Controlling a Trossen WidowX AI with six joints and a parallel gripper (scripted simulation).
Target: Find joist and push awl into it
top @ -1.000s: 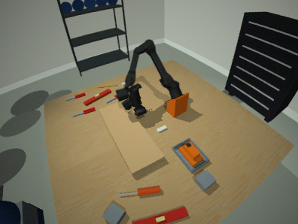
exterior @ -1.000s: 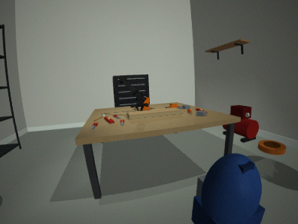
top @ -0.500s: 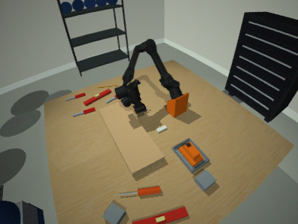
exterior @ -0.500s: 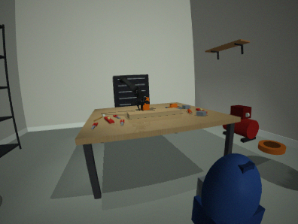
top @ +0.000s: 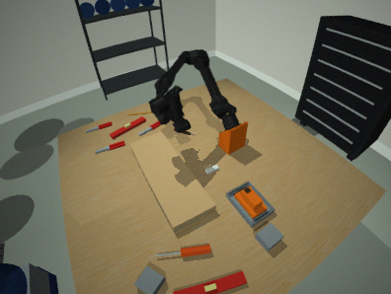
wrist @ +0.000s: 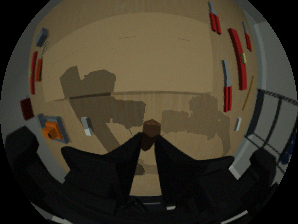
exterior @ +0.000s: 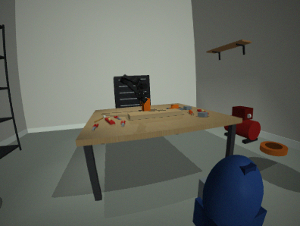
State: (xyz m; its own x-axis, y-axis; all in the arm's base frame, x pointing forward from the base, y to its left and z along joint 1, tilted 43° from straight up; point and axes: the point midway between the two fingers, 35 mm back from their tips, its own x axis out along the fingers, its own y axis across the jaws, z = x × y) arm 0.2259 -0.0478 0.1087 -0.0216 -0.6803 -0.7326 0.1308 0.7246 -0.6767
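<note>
Now: gripper tip 4 cm past the awl and 2 cm above it. From my gripper tip the other things lie so: indicator window: 40 cm to the left, 8 cm behind, 5 cm below; then orange stud finder: 41 cm to the left, 8 cm behind, 7 cm below; then grey tray: 43 cm to the left, 10 cm below, 8 cm behind.
</note>
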